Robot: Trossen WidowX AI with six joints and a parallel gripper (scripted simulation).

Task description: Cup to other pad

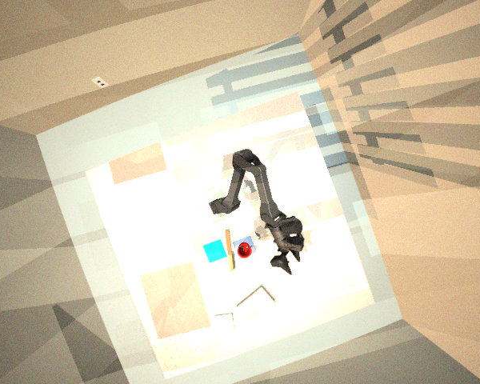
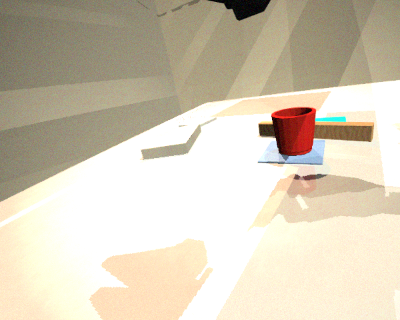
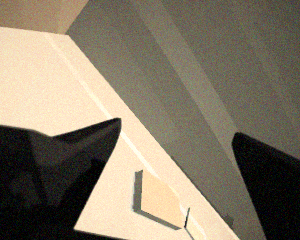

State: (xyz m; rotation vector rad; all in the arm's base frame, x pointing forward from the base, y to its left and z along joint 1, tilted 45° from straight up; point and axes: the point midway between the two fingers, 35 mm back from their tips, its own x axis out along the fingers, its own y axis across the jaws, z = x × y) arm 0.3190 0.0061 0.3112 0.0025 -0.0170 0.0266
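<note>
Now: the red cup 24 cm below my gripper tip, 19 cm to the right of it and 9 cm behind it. Also, from my gripper tip: wooden bar 27 cm below, 26 cm to the right, 11 cm behind; green marble 26 cm below, 17 cm to the right, 9 cm behind; blue pad 29 cm below, 18 cm to the right, 9 cm behind.
</note>
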